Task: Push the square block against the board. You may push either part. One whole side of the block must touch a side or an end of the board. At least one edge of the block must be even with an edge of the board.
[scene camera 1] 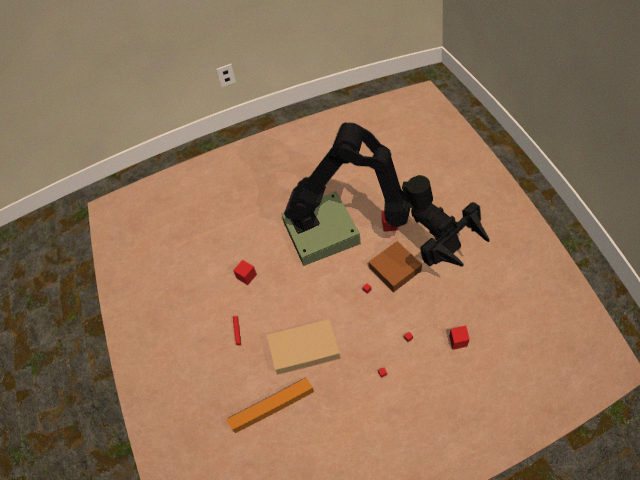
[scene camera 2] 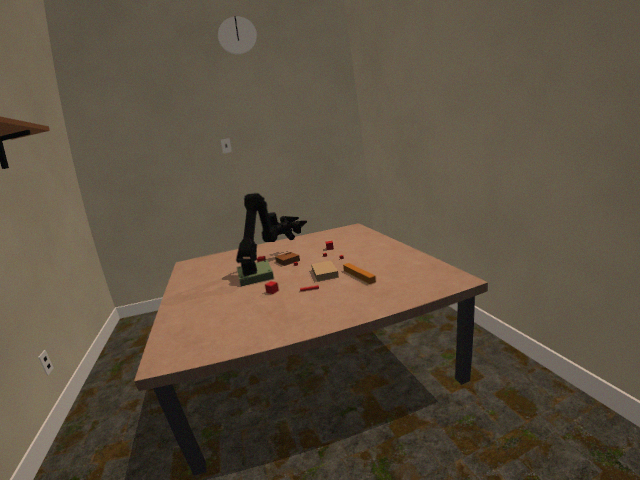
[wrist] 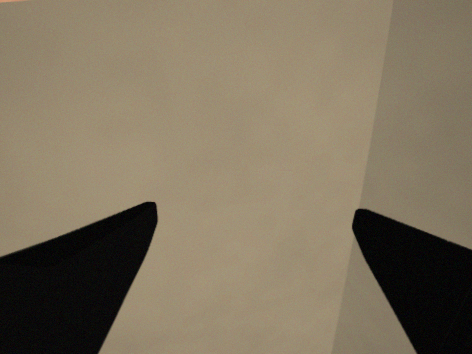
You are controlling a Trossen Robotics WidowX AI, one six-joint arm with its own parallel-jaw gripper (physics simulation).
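Places are measured from the arm's base along level axes (x left, y back, z up), in millimetres.
Where they show: gripper, fingertip midpoint: [scene camera 1: 476,252] [scene camera 2: 302,219] [wrist: 255,215]; arm's base, origin of the base link: [scene camera 1: 304,220] [scene camera 2: 249,272].
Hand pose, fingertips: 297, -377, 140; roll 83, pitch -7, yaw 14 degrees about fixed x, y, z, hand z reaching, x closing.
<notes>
Things, the pixels of their centre, and the offset from my fingertips, as dx, dy, dz.
- square brown block, body centre: [scene camera 1: 395,266] [scene camera 2: 287,258] -138, +152, -166
- rectangular tan board, body centre: [scene camera 1: 303,347] [scene camera 2: 324,270] -438, +43, -166
- orange bar, body centre: [scene camera 1: 270,406] [scene camera 2: 358,273] -571, -74, -166
- red stick, body centre: [scene camera 1: 236,330] -575, +159, -175
The square brown block [scene camera 1: 394,264] [scene camera 2: 287,257] lies flat on the table, right of the arm's green base in scene camera 1. The rectangular tan board [scene camera 1: 303,345] [scene camera 2: 324,270] lies flat, well apart from the block, toward the lower left in scene camera 1. The block is turned at an angle to the board. My gripper [scene camera 1: 475,252] [scene camera 2: 302,226] [wrist: 255,215] is open and empty. It is raised above the table, right of the block in scene camera 1. The block and the board do not show in the wrist view, where a wall fills the space between the fingers.
An orange bar [scene camera 1: 270,404] [scene camera 2: 359,273] lies beyond the board. A red stick [scene camera 1: 236,330] and a red cube [scene camera 1: 245,272] are to its left. Another red cube [scene camera 1: 459,336] is at right; a third [scene camera 1: 388,222] is partly behind the arm. Several tiny red cubes lie around.
</notes>
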